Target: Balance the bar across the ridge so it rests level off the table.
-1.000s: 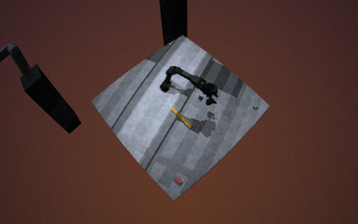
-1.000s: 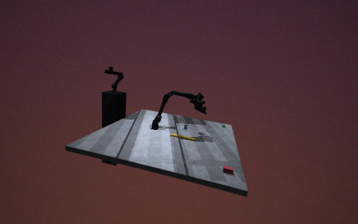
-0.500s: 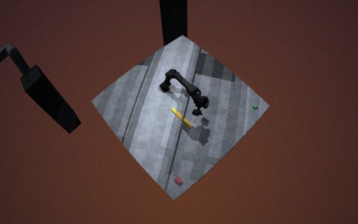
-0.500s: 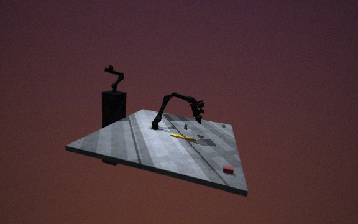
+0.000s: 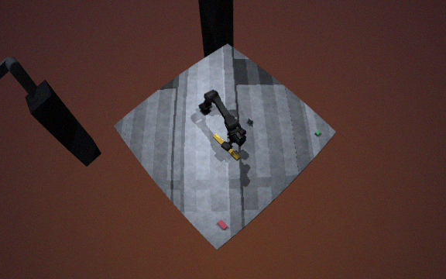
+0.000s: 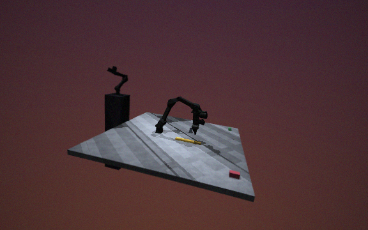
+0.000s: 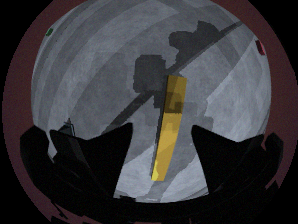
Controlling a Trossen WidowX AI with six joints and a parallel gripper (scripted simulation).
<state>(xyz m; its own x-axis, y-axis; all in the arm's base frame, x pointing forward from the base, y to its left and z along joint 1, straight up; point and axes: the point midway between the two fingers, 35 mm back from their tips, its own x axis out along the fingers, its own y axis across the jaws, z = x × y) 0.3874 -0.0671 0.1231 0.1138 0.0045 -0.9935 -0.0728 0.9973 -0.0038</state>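
The yellow bar is 80 mm below my gripper tip, 60 mm behind it and 20 mm to the right of it. From my gripper tip the other things lie so: small red block: 430 mm to the right, 350 mm ahead, 70 mm below; small green cube: 570 mm to the left, 350 mm ahead, 70 mm below.
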